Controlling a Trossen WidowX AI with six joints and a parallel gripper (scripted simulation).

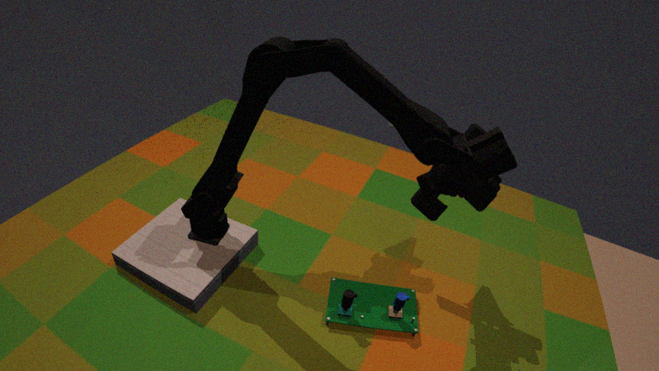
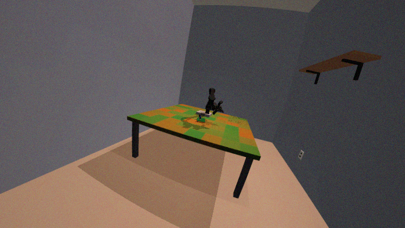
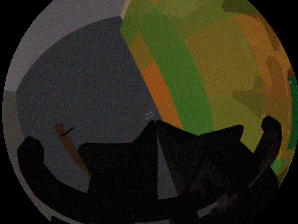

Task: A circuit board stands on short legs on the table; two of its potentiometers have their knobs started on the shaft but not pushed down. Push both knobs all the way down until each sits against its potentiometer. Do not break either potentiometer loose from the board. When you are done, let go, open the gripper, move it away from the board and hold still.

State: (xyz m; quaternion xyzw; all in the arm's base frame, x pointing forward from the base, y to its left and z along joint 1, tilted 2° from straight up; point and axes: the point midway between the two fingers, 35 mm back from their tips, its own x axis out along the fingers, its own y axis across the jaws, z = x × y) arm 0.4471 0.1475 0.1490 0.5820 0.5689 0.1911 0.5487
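Now: gripper tip 16 cm past the black knob, 27 cm to the left of it and 13 cm above it. The rest, counted from my gripper tip: blue knob: 8 cm behind, 25 cm to the right, 13 cm below.
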